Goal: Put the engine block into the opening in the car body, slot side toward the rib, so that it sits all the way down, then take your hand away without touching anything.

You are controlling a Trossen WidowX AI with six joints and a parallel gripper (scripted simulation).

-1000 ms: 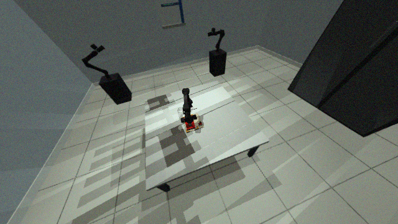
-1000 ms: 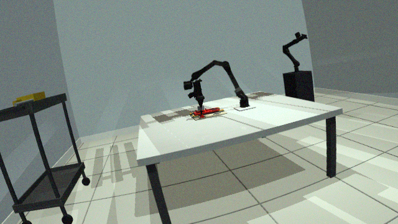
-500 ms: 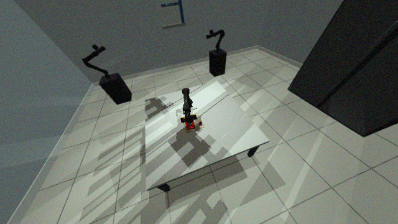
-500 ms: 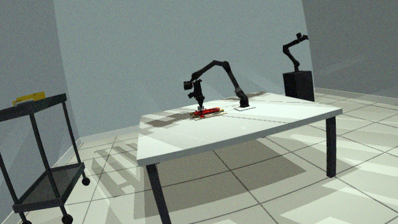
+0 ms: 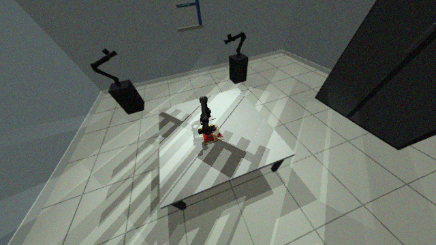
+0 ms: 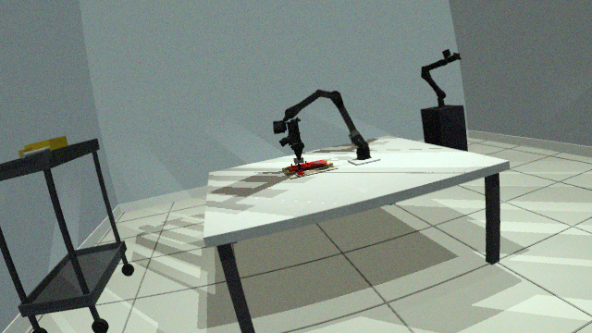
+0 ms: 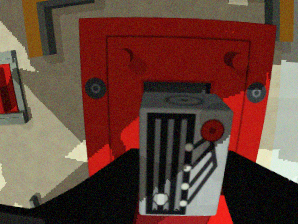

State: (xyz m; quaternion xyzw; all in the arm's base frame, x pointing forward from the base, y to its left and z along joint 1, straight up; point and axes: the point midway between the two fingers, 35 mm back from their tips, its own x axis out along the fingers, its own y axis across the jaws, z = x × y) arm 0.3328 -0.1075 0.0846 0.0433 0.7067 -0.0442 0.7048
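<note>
The grey engine block lies 10 mm below my gripper tip.
</note>
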